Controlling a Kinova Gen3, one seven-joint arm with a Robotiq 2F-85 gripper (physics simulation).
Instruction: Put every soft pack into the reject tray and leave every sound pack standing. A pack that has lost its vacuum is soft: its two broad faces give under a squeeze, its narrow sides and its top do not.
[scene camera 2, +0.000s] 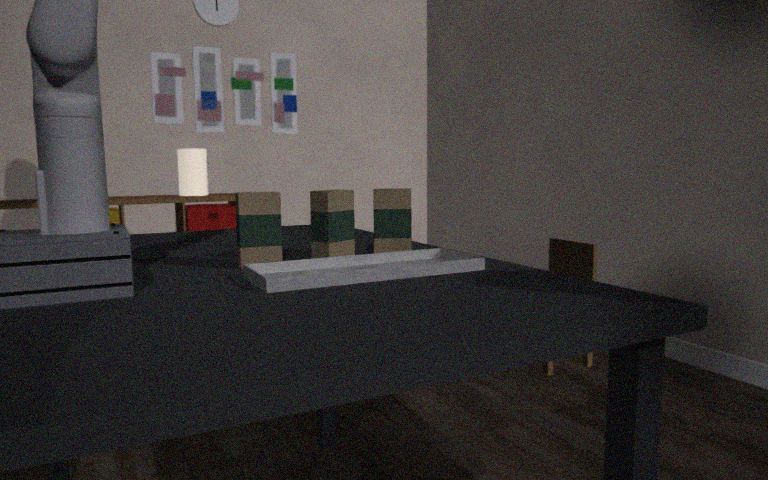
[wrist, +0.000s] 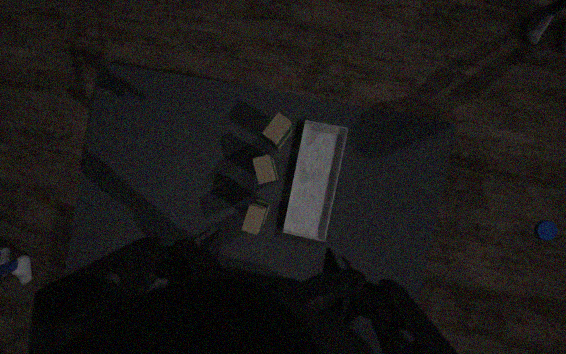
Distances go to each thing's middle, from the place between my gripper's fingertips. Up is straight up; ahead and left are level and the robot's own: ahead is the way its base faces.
Labels:
My hand is 70 mm short of the white reject tray (scene camera 2: 278, 276), 70 mm to the left of it and 530 mm above it.

